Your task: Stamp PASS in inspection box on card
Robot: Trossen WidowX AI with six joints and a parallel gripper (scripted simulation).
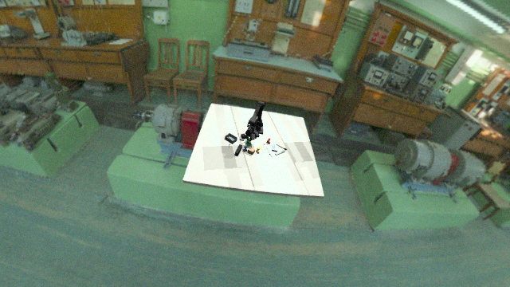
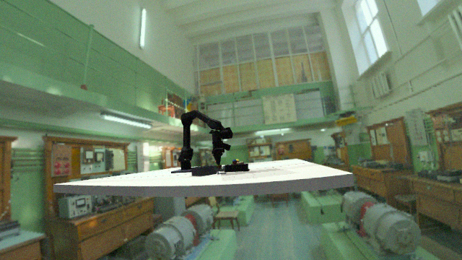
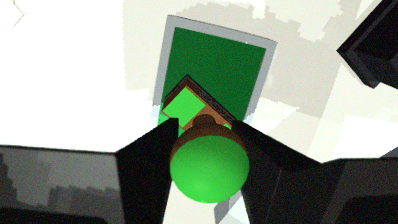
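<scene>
Right now the green ink pad is 4 cm below my gripper tip. Also, from my gripper tip: black bar (12 cm to the right, 11 cm ahead, 3 cm below); green stamp (right at my gripper tip); tan block (12 cm ahead, 2 cm below, 1 cm to the left).
</scene>
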